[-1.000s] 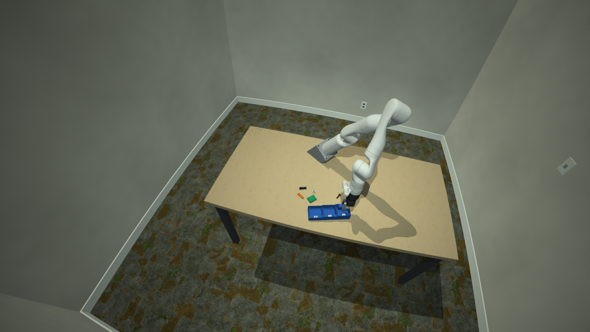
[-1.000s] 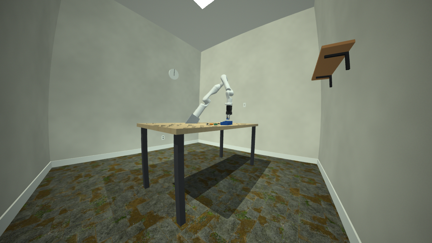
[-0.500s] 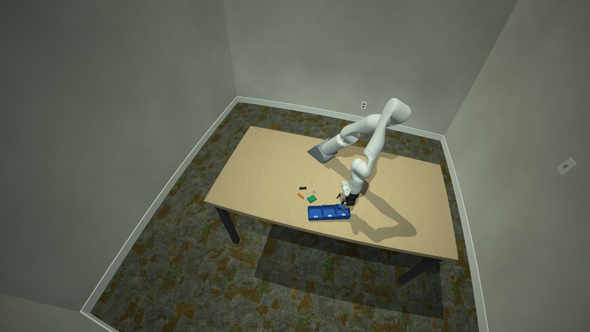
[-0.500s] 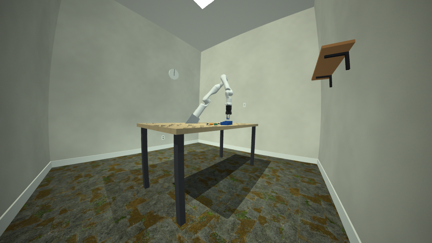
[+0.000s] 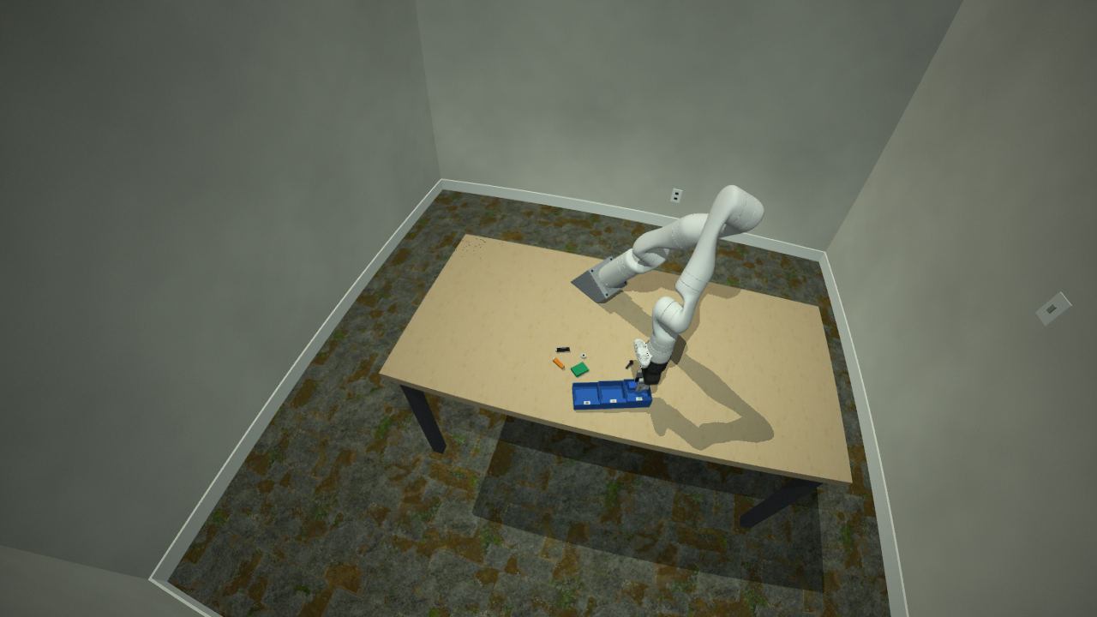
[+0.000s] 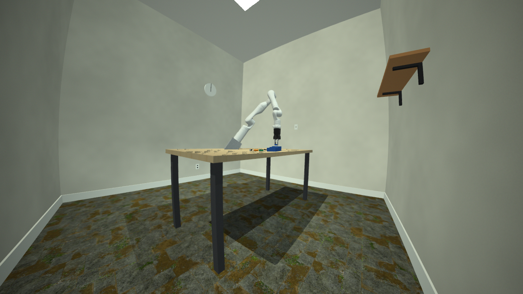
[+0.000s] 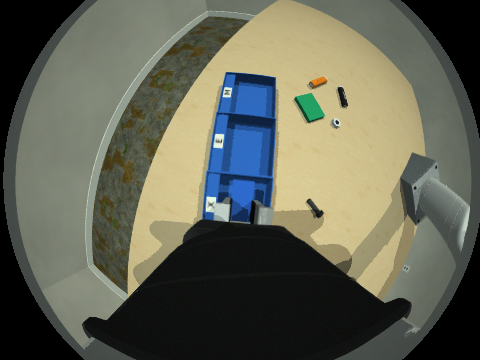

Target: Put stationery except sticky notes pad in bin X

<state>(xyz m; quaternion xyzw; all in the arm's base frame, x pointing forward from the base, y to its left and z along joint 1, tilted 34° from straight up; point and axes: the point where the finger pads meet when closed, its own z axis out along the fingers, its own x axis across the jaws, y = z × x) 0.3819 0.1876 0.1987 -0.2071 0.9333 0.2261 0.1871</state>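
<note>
The blue bin is 40 mm ahead of my hand, 70 mm to the right of it and 50 mm below it. Round my hand: green pad: 10 mm behind, 210 mm to the right, 70 mm below; then eraser: 10 mm to the left, 10 mm below; then black bolt-like item: 110 mm behind, 60 mm to the right, 70 mm below.
</note>
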